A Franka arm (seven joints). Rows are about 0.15 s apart.
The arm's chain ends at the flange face. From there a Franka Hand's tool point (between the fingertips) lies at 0.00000 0.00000 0.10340 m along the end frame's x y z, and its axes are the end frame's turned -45 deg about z.
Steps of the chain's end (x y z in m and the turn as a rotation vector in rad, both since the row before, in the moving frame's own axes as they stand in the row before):
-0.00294 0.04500 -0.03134 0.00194 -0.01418 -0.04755
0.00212 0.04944 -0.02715 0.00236 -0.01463 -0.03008
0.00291 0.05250 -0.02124 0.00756 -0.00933 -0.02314
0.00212 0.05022 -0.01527 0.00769 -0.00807 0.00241
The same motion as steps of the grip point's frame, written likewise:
-0.03482 0.02858 -0.03135 0.01140 -0.00865 -0.04755
-0.03438 0.03523 -0.02716 0.01201 -0.00868 -0.03008
-0.03521 0.03795 -0.02125 0.01194 -0.00125 -0.02314
-0.03404 0.03586 -0.01528 0.01114 -0.00027 0.00241

